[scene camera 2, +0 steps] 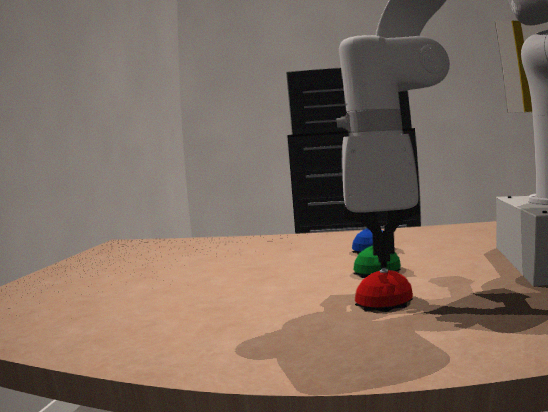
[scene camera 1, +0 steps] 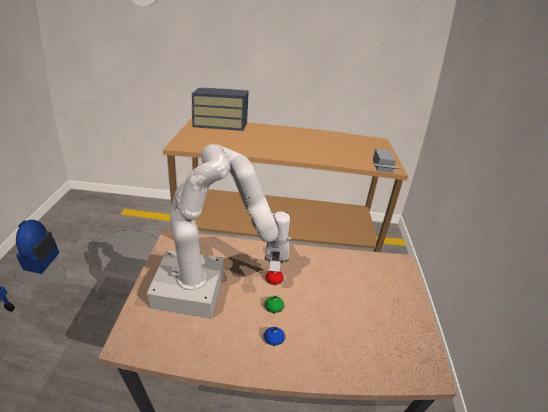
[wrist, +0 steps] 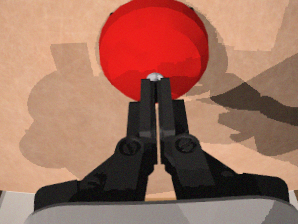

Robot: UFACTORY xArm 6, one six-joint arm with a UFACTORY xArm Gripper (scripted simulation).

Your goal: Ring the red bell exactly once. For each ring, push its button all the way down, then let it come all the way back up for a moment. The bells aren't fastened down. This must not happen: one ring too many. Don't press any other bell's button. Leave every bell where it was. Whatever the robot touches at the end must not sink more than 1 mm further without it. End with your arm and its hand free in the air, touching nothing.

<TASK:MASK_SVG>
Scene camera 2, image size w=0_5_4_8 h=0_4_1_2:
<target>my gripper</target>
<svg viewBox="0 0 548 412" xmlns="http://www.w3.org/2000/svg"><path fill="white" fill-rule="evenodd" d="M403 130L349 133L351 137L343 138L342 172L345 203L343 217L345 220L361 222L372 232L373 256L378 255L379 263L383 262L384 259L386 262L390 262L390 254L395 253L394 232L405 218L420 213L413 148L409 134L403 134ZM376 211L387 211L387 221L383 232L378 225Z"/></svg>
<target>red bell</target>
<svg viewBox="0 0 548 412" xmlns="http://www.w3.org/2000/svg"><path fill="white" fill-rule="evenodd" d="M385 259L381 262L382 270L364 278L356 290L355 305L364 307L364 311L378 310L388 312L395 308L407 307L407 302L413 300L412 286L405 276L395 271L387 270Z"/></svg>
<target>green bell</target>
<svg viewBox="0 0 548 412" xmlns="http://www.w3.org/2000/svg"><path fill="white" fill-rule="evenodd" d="M395 252L395 254L390 255L390 262L387 262L386 269L397 272L400 270L401 263L400 258ZM373 246L364 249L358 254L354 261L353 270L355 272L353 274L366 278L370 274L382 270L378 261L378 255L373 256Z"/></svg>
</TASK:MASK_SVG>
